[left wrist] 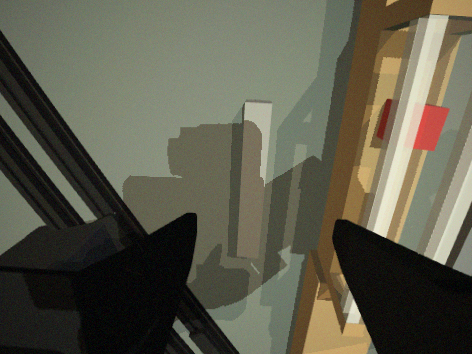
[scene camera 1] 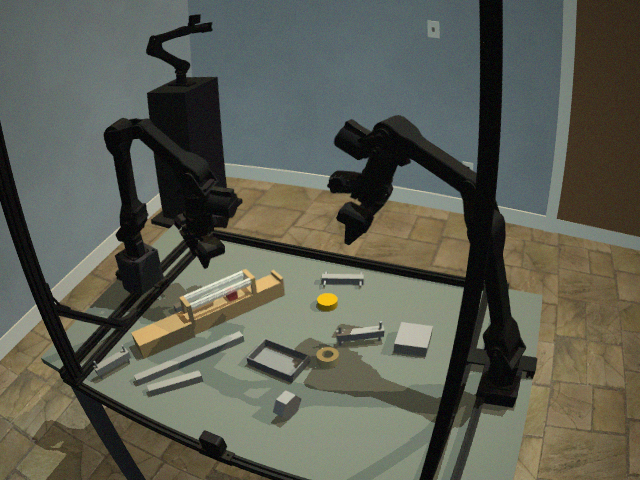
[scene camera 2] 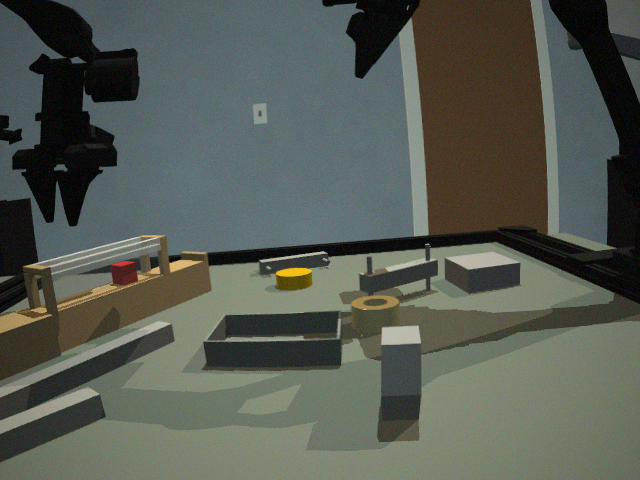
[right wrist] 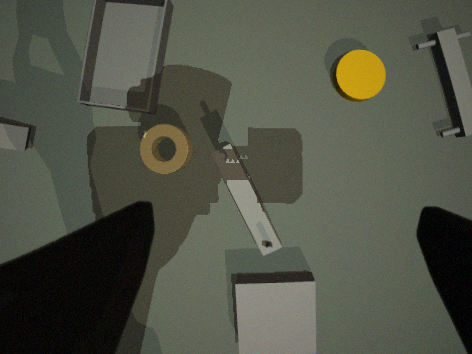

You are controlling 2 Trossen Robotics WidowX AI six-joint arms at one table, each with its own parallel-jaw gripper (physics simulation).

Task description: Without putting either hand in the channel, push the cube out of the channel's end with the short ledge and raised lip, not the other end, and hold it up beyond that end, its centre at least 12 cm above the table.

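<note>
The red cube sits inside the wooden channel, under clear bars and nearer the post beside the short ledge with its raised lip. The longer ledge is at the opposite end. My left gripper is partly open and empty, above and behind the channel, its fingers outside it. My right gripper is wide open and empty, high over the right part of the table; one finger shows in both scene views.
A grey bar lies behind the channel. In front lie a long bar and short bar. Farther right are a tray, ring, yellow disc, pegged bars, flat block and small block.
</note>
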